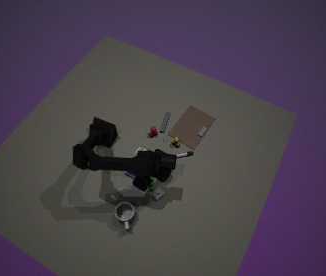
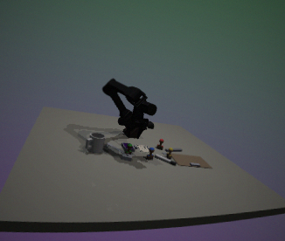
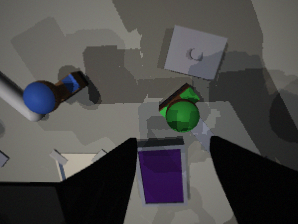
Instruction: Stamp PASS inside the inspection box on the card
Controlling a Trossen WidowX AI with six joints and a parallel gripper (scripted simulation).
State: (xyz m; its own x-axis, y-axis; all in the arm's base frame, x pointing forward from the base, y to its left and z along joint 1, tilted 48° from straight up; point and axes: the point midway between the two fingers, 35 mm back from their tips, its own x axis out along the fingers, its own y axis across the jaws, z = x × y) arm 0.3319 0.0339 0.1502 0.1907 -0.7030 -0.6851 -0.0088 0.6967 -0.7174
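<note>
The grey block lies 8 cm below my gripper tip, 5 cm ahead of it and 2 cm to the right of it. The rest, counted from my gripper tip: card: 12 cm to the left, 12 cm behind, 10 cm below; then purple ink pad: 9 cm below, 9 cm behind, 1 cm to the left; then blue-knobbed stamp: 11 cm to the left, 8 cm below, 2 cm ahead.
</note>
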